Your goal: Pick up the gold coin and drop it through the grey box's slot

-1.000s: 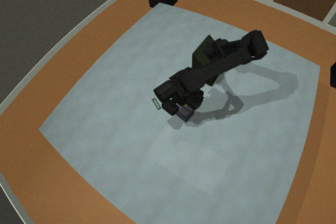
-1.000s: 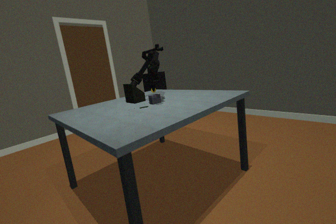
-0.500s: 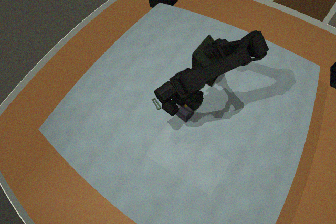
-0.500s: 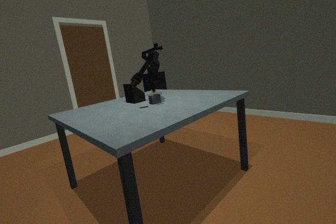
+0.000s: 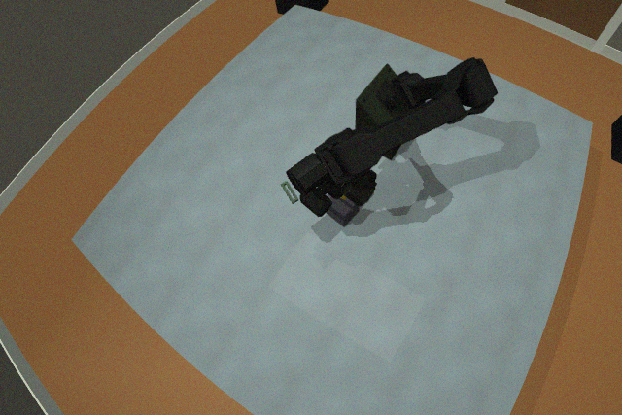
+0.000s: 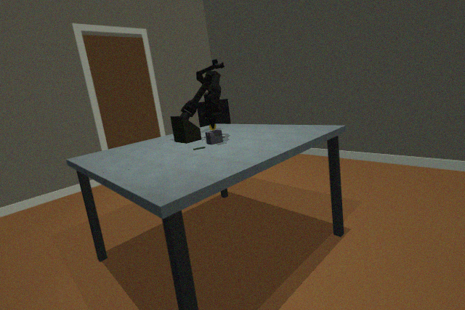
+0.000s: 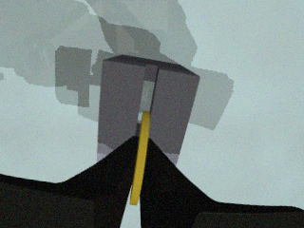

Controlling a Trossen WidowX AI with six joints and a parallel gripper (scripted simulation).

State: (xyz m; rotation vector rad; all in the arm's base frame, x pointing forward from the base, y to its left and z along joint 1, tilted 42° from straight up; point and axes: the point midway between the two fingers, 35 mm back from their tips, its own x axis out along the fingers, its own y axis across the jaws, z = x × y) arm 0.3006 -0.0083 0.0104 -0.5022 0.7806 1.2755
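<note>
My gripper tip is 1 cm below the gold coin.
</note>
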